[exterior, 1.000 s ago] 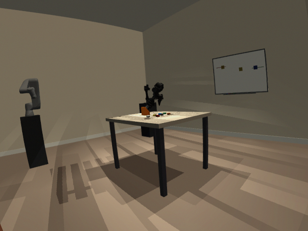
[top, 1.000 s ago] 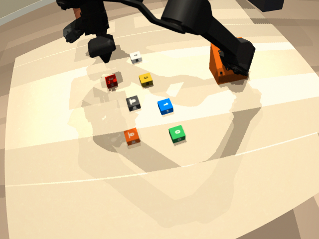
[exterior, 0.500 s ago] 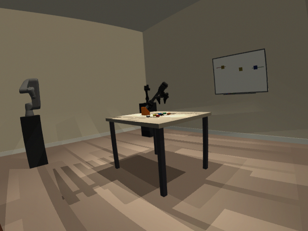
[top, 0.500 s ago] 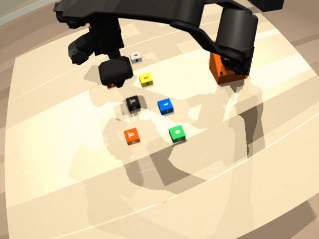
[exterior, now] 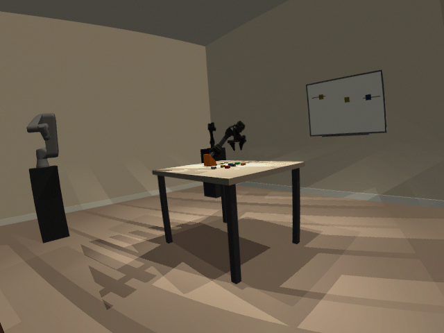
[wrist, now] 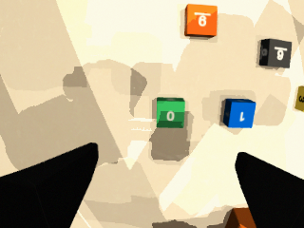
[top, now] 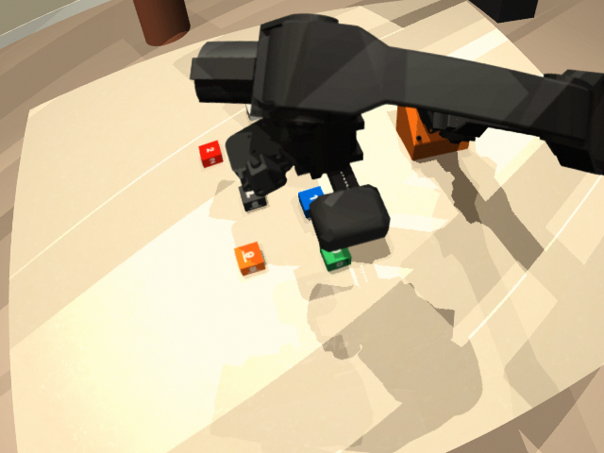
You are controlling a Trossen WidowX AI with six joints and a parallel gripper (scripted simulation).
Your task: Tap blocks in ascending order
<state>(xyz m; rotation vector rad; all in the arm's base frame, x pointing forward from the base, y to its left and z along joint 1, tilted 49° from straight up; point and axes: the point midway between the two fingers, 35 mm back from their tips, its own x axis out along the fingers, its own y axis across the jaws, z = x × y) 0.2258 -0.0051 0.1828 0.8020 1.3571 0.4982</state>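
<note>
The green 0 block is 10 mm behind my gripper tip, 10 mm to the right of it and 120 mm below it. Round my gripper tip: blue 1 block (20 mm behind, 90 mm to the right, 120 mm below); then orange block (90 mm ahead, 50 mm to the right, 120 mm below); then black block (60 mm ahead, 140 mm to the right, 120 mm below).
</note>
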